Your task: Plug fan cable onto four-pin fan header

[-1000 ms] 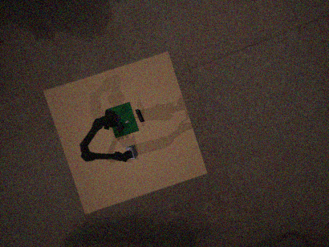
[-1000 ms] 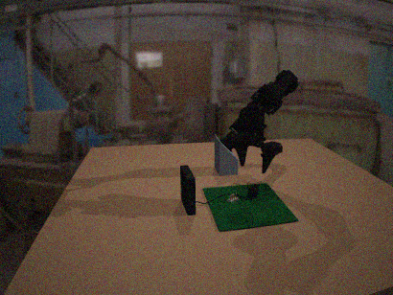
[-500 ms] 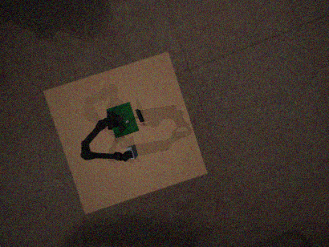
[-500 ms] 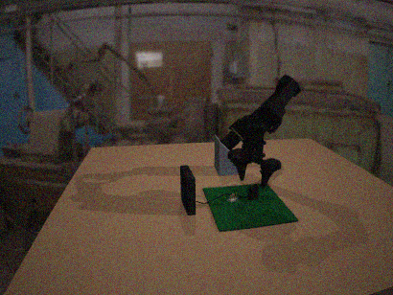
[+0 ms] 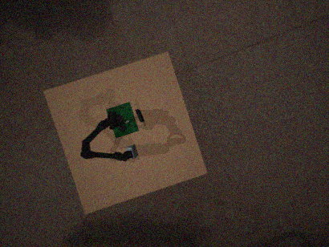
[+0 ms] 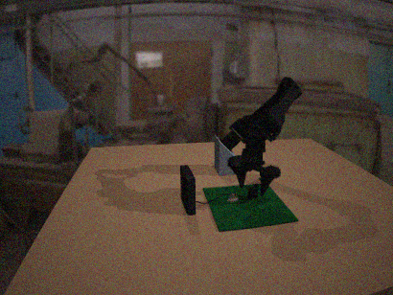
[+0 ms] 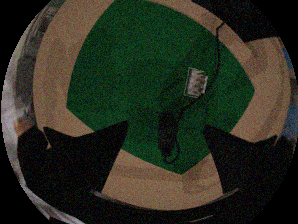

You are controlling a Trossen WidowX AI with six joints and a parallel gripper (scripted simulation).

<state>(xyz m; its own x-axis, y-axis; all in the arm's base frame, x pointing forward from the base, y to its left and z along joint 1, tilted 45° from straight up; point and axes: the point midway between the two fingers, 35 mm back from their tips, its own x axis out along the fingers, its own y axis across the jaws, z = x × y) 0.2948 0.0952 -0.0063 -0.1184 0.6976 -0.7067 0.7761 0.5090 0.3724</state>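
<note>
My gripper tip is now 1 cm to the right of the dark plug, 1 cm past it and 1 cm above it. Also, from my gripper tip: green board 5 cm below, 3 cm ahead, 2 cm to the right; then black fan 20 cm to the right, 4 cm ahead, 3 cm above; then white fan header 6 cm to the right, 3 cm below.
</note>
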